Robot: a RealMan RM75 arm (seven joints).
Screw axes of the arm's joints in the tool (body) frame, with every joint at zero. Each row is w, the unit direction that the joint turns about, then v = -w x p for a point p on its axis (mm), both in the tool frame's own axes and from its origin. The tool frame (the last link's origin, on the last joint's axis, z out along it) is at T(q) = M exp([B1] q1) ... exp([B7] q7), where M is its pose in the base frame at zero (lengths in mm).
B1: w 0 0 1 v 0 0 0
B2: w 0 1 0 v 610 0 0
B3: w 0 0 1 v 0 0 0
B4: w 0 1 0 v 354 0 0
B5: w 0 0 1 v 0 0 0
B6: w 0 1 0 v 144 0 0
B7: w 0 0 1 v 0 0 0
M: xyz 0 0 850.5 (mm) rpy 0 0 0 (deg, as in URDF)
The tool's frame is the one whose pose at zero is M.
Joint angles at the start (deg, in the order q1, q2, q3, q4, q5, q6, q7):
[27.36 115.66 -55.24 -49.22 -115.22 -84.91 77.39]
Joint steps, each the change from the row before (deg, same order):
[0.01 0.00 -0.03 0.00 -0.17 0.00 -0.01]
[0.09 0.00 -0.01 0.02 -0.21 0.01 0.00]
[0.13 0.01 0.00 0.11 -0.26 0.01 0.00]
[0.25 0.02 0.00 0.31 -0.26 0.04 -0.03]
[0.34 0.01 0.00 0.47 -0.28 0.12 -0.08]
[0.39 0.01 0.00 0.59 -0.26 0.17 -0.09]
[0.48 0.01 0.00 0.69 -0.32 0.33 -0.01]
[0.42 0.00 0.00 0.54 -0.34 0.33 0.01]
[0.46 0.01 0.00 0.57 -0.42 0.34 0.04]
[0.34 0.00 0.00 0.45 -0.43 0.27 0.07]
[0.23 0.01 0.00 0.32 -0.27 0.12 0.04]
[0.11 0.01 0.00 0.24 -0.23 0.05 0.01]
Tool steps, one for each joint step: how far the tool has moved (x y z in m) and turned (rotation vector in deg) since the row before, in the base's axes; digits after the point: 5 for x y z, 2 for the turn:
[0.00029 -0.00014 -0.00021 -0.09 -0.17 0.01]
[-0.00002 0.00020 -0.00022 -0.10 -0.19 0.05]
[0.00004 0.00016 -0.00054 -0.16 -0.19 0.02]
[-0.00021 0.00037 -0.00113 -0.25 -0.14 0.01]
[-0.00021 0.00064 -0.00147 -0.27 -0.15 0.01]
[-0.00023 0.00075 -0.00176 -0.29 -0.12 -0.03]
[-0.00025 0.00124 -0.00200 -0.24 -0.18 -0.13]
[-0.00017 0.00125 -0.00153 -0.16 -0.26 -0.10]
[-0.00019 0.00127 -0.00173 -0.21 -0.31 -0.11]
[0.00023 0.00081 -0.00137 -0.21 -0.34 -0.15]
[0.00004 0.00037 -0.00105 -0.20 -0.17 -0.09]
[0.00041 -0.00014 -0.00084 -0.20 -0.14 -0.10]

